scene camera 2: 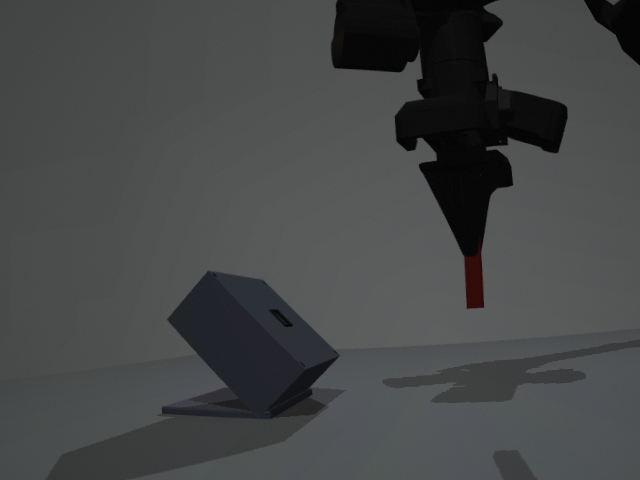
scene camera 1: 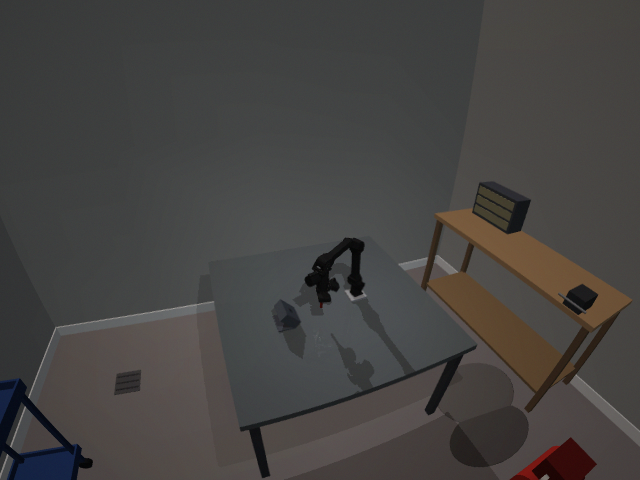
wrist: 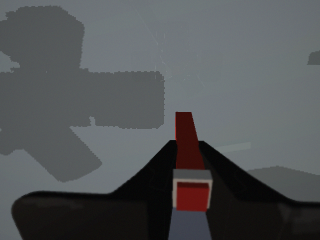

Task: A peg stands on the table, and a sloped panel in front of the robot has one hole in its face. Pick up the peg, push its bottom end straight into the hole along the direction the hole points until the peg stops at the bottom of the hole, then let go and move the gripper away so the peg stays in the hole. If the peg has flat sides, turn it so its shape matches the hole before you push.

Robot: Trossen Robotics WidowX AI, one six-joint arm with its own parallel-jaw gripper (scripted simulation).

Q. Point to a sloped grey panel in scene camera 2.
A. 226,320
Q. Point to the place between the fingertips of my gripper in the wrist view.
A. At 186,147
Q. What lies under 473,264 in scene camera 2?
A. A red square peg.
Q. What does my gripper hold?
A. A red square peg.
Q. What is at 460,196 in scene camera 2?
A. My gripper.
